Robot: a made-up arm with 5 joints. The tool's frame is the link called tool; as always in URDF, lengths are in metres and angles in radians.
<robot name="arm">
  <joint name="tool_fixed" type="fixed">
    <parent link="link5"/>
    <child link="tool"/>
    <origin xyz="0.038 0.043 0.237" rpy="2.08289 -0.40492 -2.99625"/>
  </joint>
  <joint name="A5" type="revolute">
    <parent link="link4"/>
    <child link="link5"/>
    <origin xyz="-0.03 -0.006 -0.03"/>
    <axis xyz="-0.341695 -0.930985 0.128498"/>
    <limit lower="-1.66" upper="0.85"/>
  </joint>
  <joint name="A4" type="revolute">
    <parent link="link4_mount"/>
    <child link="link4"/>
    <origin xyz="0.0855 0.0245 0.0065"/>
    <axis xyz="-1 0 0"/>
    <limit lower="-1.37" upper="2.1"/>
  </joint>
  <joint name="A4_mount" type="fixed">
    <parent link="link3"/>
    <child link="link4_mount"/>
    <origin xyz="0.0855 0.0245 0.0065"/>
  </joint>
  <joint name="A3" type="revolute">
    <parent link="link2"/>
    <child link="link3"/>
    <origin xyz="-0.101 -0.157 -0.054"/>
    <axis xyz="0 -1 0"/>
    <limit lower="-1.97" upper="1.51"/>
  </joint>
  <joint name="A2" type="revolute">
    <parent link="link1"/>
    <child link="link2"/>
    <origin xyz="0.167 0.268 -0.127"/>
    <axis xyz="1 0 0"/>
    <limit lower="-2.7" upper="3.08"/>
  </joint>
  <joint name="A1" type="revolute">
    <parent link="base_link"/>
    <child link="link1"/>
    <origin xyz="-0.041 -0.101 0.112"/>
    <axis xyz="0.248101 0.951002 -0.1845"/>
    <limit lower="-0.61" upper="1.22"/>
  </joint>
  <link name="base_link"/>
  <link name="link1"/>
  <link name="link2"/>
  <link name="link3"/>
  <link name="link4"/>
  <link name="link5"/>
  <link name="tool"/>
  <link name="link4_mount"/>
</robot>
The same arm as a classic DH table. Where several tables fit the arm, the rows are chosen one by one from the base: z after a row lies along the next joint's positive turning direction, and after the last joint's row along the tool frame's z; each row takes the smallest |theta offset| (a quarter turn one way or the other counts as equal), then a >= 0, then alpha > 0; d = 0 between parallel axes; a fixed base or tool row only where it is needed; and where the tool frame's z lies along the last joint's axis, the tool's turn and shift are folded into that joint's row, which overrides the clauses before.
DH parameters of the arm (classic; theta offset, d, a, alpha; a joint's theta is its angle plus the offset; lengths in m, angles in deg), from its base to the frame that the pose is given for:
base (fixed): -14.62 0.0917 -0.0142 -100.63
A1: 87.24 0.1866 0.0736 75.63
A2: 10.98 -0.0076 0.054 90
A3: 0 0.108 -0.013 90
A4: 7.86 -0.1417 0.0305 -70.02
A5: 28.89 -0.1733 -0.1951 136.59
tool (fixed): 135.08 -0.2103 0 0
Joint limits (deg, base to tool): -34.95..69.9 -154.7..176.47 -112.87..86.52 -78.5..120.32 -95.11..48.7

